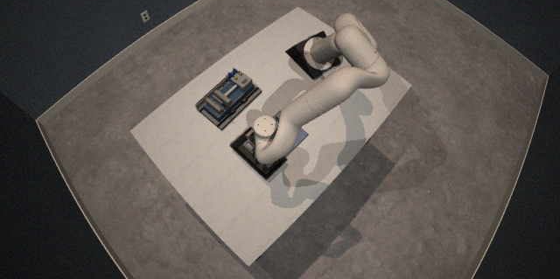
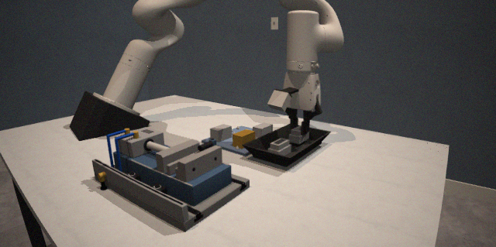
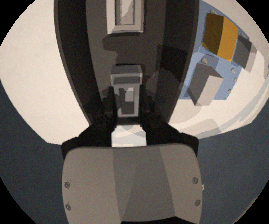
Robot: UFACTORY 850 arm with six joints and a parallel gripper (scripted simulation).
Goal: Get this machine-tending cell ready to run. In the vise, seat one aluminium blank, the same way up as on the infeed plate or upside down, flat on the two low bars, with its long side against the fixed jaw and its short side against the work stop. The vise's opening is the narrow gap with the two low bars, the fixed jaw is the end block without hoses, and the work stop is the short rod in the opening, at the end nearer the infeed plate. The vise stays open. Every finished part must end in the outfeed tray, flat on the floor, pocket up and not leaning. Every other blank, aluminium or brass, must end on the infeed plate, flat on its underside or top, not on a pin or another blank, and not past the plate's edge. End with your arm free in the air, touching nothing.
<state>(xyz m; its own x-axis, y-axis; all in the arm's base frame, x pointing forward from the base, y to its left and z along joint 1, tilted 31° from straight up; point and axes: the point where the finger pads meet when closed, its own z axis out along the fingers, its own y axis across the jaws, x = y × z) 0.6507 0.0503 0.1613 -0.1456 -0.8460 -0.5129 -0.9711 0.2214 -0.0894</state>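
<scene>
The brass blank lies 14 cm behind my hand, 8 cm to the right of it and 4 cm below it. Also, from my hand: grey rail 45 cm to the right, 17 cm behind, 3 cm below; then vise 35 cm to the right, 16 cm behind, 2 cm below.
</scene>
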